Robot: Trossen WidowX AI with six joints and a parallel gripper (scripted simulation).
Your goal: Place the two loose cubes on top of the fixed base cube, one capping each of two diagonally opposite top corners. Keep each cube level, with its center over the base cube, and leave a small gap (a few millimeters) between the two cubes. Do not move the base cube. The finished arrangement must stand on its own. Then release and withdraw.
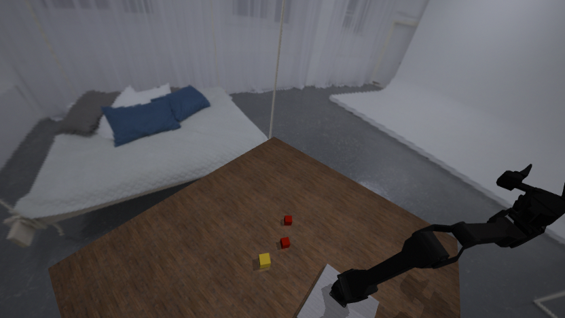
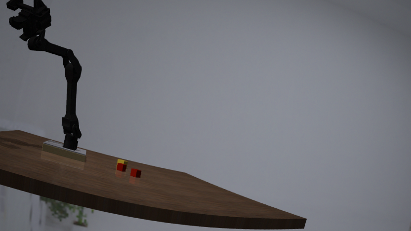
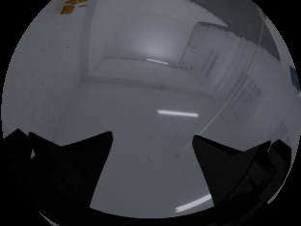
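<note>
Now: gripper tip 56 cm short of the yellow cube, 56 cm to the right of it and 54 cm above it.
</note>
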